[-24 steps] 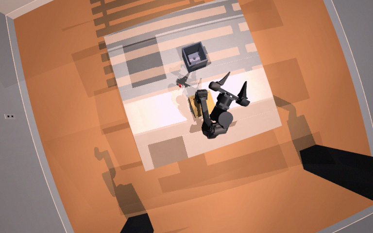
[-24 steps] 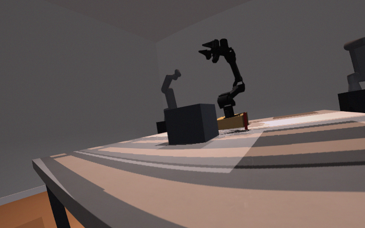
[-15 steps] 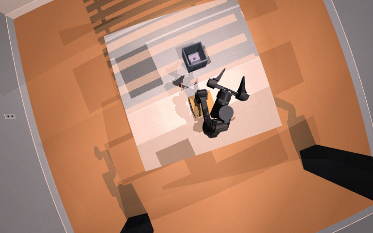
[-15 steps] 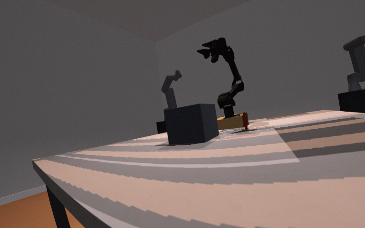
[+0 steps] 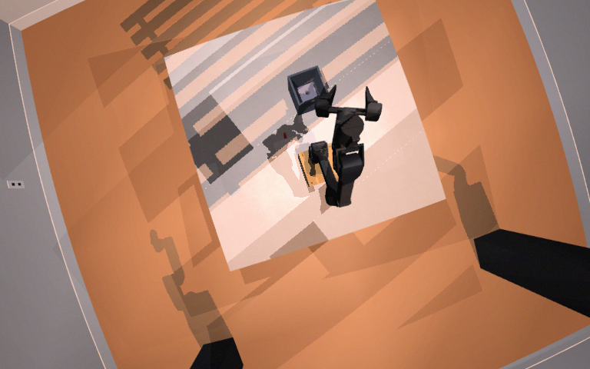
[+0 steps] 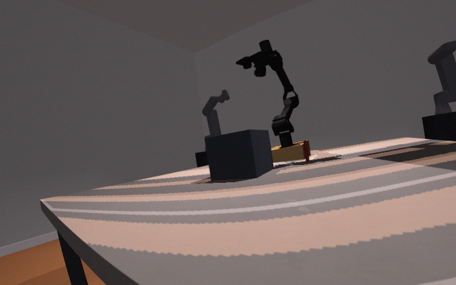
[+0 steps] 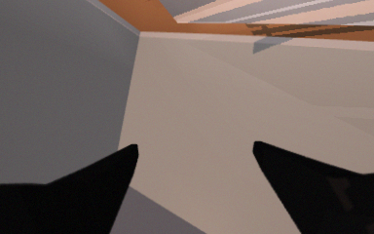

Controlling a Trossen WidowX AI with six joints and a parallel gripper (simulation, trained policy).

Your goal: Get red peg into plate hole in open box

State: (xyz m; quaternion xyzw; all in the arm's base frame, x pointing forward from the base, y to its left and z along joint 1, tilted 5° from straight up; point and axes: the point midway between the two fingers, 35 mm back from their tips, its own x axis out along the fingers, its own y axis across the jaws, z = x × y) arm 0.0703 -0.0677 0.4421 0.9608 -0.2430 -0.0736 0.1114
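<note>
My gripper tip is now 45 cm above the red peg, 22 cm to the right of it and 3 cm short of it.
</note>
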